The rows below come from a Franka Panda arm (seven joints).
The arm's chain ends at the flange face. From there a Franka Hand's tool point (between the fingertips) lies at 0.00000 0.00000 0.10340 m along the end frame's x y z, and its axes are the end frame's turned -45 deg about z.
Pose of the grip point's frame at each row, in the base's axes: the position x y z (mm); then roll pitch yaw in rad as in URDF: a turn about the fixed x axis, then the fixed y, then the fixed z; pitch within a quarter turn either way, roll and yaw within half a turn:
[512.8 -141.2 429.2 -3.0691 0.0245 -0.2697]
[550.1 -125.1 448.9 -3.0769 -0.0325 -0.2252]
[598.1 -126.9 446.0 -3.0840 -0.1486 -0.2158]
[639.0 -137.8 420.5 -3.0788 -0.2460 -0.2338]
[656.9 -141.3 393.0 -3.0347 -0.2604 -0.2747]
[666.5 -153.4 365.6 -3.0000 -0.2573 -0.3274]
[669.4 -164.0 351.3 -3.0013 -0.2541 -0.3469]
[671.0 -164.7 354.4 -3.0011 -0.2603 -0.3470]
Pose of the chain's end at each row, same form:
[513.2 -149.1 532.3 -3.1076 0.0686 -1.0548]
[545.3 -130.9 552.0 -3.0729 0.0227 -1.0088]
[581.9 -129.4 548.1 -2.9958 -0.0645 -1.0016]
[613.0 -138.3 520.6 -2.9228 -0.1295 -1.0257]
[628.4 -144.7 492.3 -2.8822 -0.1094 -1.0604]
[637.1 -158.8 464.6 -2.8605 -0.0835 -1.1063]
[640.3 -168.8 450.4 -2.8637 -0.0821 -1.1258]
[641.3 -169.4 453.3 -2.8591 -0.0864 -1.1263]

